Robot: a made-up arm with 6 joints.
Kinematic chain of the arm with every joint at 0, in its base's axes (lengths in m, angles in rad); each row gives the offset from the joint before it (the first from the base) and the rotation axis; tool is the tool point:
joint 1: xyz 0 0 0.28 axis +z
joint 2: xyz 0 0 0 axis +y
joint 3: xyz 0 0 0.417 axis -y
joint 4: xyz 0 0 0 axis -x
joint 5: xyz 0.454 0 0 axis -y
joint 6: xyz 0 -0.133 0 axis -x
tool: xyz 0 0 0
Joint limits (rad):
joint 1: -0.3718..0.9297
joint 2: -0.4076..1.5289
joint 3: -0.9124..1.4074
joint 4: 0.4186..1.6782
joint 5: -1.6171..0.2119
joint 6: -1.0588..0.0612
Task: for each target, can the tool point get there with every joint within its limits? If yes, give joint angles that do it. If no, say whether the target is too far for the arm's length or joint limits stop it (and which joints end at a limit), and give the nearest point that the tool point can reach.
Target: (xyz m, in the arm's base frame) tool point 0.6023 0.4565 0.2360
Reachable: yes | joints 0.7608 1.0446 0.2467 0.8808 -0.2204 -0.9228
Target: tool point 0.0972 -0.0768 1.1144
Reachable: yes | joints 0.3815 -0.2496 0.7848 0.6303 -0.0412 -0.1687
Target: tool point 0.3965 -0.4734 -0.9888
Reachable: no: too far | nearest point 0.3911 -0.2663 -0.1614 | short by 0.853 m
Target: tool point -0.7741 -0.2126 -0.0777
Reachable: no: joint limits stop it (at a limit: joint 1, joint 2, joint 3, joint 4) | nearest point 0.0530 -0.1511 -0.0364 | short by 0.830 m
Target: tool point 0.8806 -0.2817 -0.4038
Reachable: no: too far | nearest point 0.6611 -0.2115 -0.0857 | short by 0.393 m
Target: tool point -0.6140 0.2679 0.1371
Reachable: no: joint limits stop it (at a limit: joint 1, joint 2, joint 3, joint 4) | nearest point 0.0811 0.1325 -0.0962 | short by 0.746 m
